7 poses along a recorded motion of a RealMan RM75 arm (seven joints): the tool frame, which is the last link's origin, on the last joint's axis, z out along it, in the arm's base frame.
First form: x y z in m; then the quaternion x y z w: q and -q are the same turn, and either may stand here.
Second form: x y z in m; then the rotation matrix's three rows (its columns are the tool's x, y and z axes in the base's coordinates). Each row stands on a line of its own. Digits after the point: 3 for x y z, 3 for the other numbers.
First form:
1: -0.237, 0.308, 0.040, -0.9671, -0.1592, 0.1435, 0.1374
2: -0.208, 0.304, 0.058, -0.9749, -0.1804, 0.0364, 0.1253
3: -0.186, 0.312, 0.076, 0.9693, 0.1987, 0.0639, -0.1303
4: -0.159, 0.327, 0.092, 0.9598, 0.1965, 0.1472, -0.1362
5: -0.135, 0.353, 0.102, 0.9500, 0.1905, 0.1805, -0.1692
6: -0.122, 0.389, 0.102, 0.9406, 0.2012, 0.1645, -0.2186
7: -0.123, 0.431, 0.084, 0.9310, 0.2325, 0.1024, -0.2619
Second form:
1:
-0.237, 0.308, 0.040
0.908, 0.268, -0.321
0.347, -0.912, 0.220
-0.234, -0.311, -0.921

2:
-0.208, 0.304, 0.058
0.932, 0.343, -0.116
0.361, -0.904, 0.231
-0.026, -0.257, -0.966

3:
-0.186, 0.312, 0.076
0.913, 0.402, 0.072
0.369, -0.887, 0.278
0.176, -0.227, -0.958

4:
-0.159, 0.327, 0.092
0.879, 0.417, 0.229
0.337, -0.886, 0.319
0.336, -0.204, -0.920

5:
-0.135, 0.353, 0.102
0.862, 0.423, 0.278
0.301, -0.870, 0.390
0.407, -0.253, -0.878

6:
-0.122, 0.389, 0.102
0.865, 0.450, 0.221
0.307, -0.823, 0.477
0.397, -0.345, -0.850

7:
-0.123, 0.431, 0.084
0.871, 0.487, 0.069
0.379, -0.755, 0.535
0.312, -0.440, -0.842

